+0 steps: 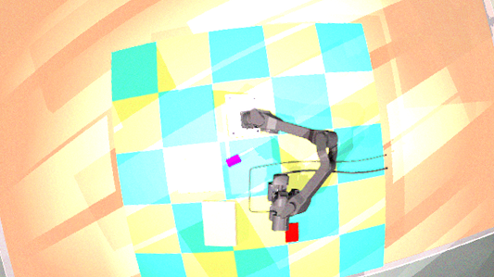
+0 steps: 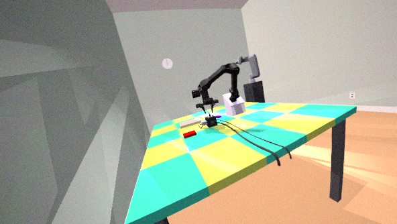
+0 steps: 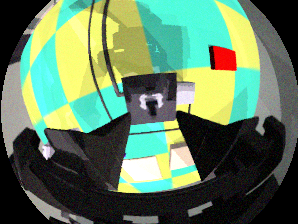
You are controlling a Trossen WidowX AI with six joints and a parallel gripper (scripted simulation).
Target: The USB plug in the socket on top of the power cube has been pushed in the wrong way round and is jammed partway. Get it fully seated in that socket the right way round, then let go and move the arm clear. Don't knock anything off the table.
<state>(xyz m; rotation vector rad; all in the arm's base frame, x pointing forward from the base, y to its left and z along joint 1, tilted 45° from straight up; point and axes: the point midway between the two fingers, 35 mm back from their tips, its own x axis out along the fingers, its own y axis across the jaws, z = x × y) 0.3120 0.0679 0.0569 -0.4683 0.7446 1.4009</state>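
Now: gripper tip 20 mm above the USB plug. Also, from my gripper tip: red block (220 mm ahead, 60 mm to the left, 100 mm below); magenta piece (150 mm behind, 160 mm to the right, 100 mm below); long white bar (130 mm ahead, 260 mm to the right, 100 mm below).
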